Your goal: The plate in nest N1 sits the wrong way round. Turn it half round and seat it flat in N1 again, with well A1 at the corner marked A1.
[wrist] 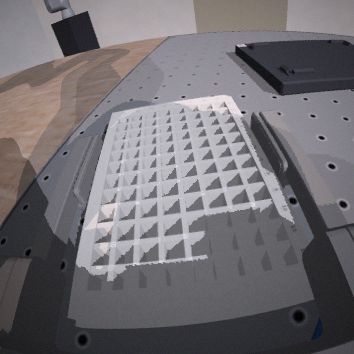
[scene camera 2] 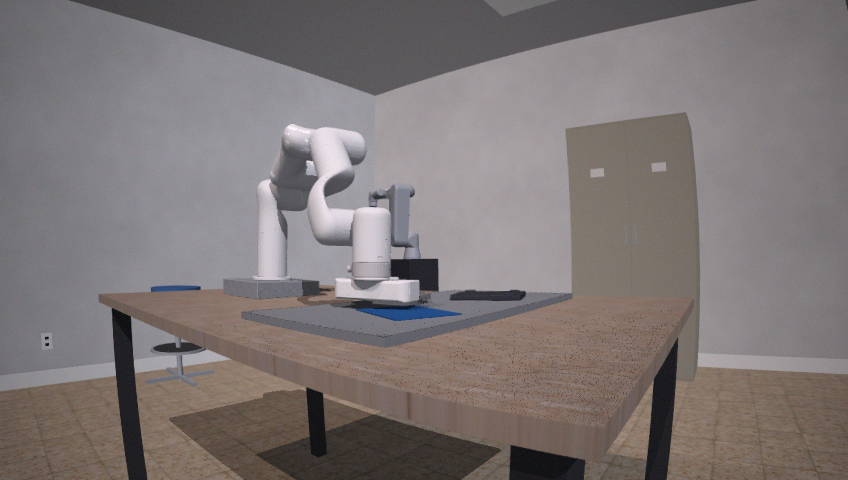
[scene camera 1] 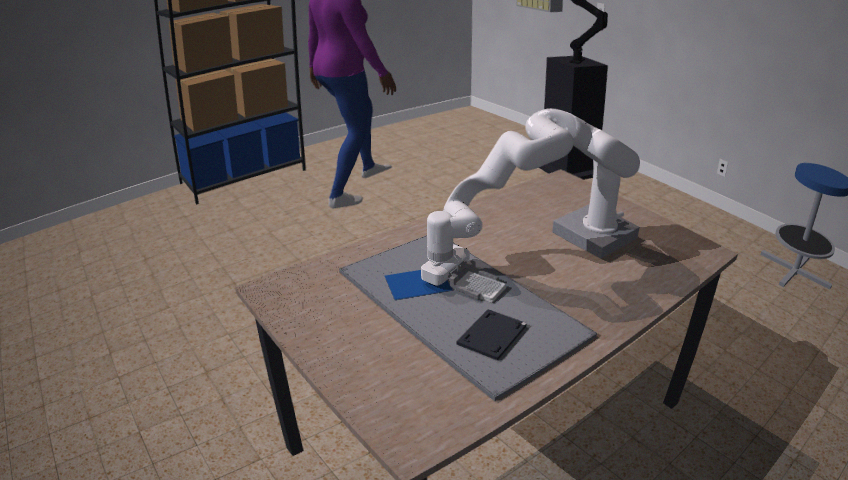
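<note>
My gripper (scene camera 1: 486, 286) (wrist: 179, 135) is shut on the white well plate (scene camera 1: 483, 285) (wrist: 170, 175), one finger along each long side. The plate looks level, low over the grey perforated board beside the blue sheet. Whether it touches the board I cannot tell. Small numbers show along its right edge in the wrist view; its near part is in shadow and the A1 lettering is not readable. The black nest (scene camera 1: 492, 334) (scene camera 2: 487, 295) (wrist: 310, 65), taken as N1, stands empty on the board, with a small white mark at one corner. The gripper body hides the plate in scene camera 2.
The grey board (scene camera 1: 416, 315) (scene camera 2: 285, 318) (wrist: 200, 65) lies on the wooden table (scene camera 1: 357, 339) (scene camera 2: 505, 362). The blue sheet (scene camera 1: 407, 286) (scene camera 2: 410, 313) (wrist: 317, 330) lies partly under the gripper body. A person (scene camera 1: 348, 107) stands beyond the table.
</note>
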